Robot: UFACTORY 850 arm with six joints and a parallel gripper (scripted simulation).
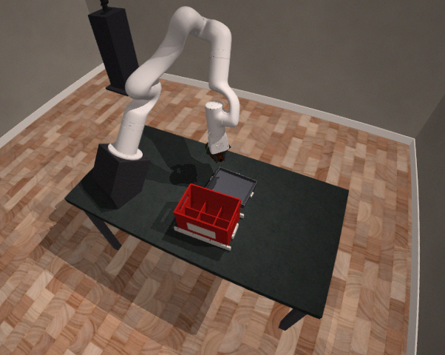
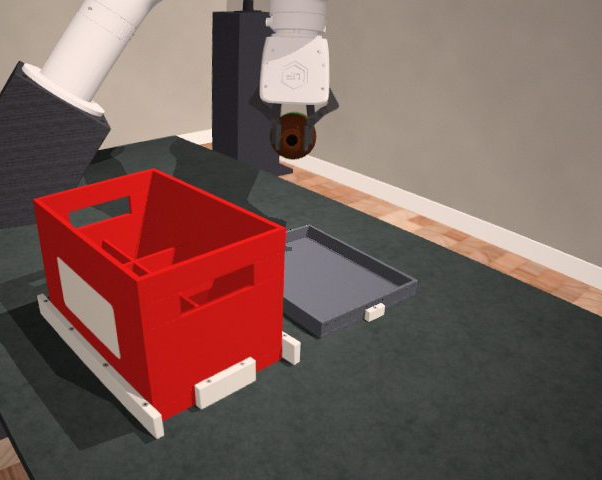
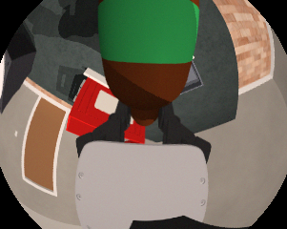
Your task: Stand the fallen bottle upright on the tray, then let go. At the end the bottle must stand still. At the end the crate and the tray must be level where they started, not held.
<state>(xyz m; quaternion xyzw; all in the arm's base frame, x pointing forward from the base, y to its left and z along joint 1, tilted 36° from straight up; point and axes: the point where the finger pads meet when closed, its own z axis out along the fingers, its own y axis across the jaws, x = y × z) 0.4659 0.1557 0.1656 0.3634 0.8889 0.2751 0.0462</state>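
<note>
Right now the brown bottle is 4 cm behind my hand, 3 cm to the left of it and 1 cm below it. From my hand the other things lie so: grey shallow tray: 19 cm below, 8 cm ahead, 1 cm to the right; then red crate: 28 cm to the right, 12 cm below, 9 cm ahead.
</note>
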